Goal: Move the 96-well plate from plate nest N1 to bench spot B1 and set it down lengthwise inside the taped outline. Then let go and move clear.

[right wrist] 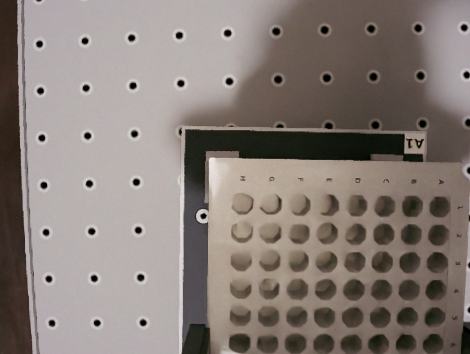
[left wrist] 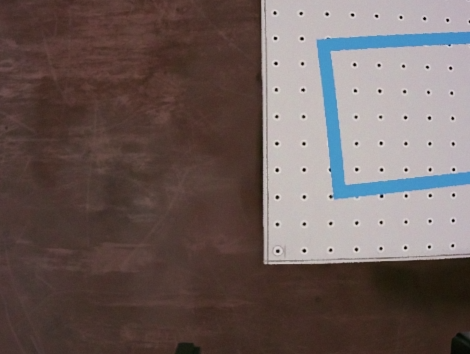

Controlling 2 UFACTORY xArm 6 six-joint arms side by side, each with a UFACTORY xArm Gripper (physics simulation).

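Places are measured from the left arm's base along level axes (x ahead, y left, z up), in metres.
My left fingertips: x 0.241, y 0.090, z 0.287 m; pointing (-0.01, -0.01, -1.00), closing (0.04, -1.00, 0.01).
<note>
For each thing: its top centre in the pictures, then the offset to it from my left fingertips. "pt": a spot on its surface instead. Level surfaces: height alone.
- pale 96-well plate at a spot on its surface: [right wrist: 335,245] pt 0.236 m ahead, 0.531 m right, 0.190 m down
- dark plate nest at its top centre: [right wrist: 302,296] 0.236 m ahead, 0.494 m right, 0.258 m down
- blue taped outline at a spot on its surface: [left wrist: 333,120] pt 0.121 m ahead, 0.059 m right, 0.274 m down
- white perforated board at its surface level: 0.274 m down
- dark brown table top at its surface level: 0.288 m down
- A1 label at a spot on its surface: [right wrist: 414,143] pt 0.181 m ahead, 0.568 m right, 0.263 m down
The pale 96-well plate [right wrist: 335,245] is in the right wrist view, level above the dark plate nest [right wrist: 300,142], with row letters H to A along its upper edge. The nest's top and left edges show past it. My right gripper [right wrist: 329,341] is shut on the plate, with its dark fingers at the plate's left and right sides at the bottom of the view. The blue taped outline [left wrist: 333,120] lies at the right in the left wrist view; its right end is out of view. My left gripper [left wrist: 324,346] is open, its fingertips wide apart at the bottom edge, away from the plate.
The white perforated board [left wrist: 295,210] [right wrist: 110,160] carries the outline and the nest. Its left and near edges show in the left wrist view, beside the dark brown table top [left wrist: 130,175]. An "A1" label [right wrist: 414,143] is at the nest's upper right corner.
</note>
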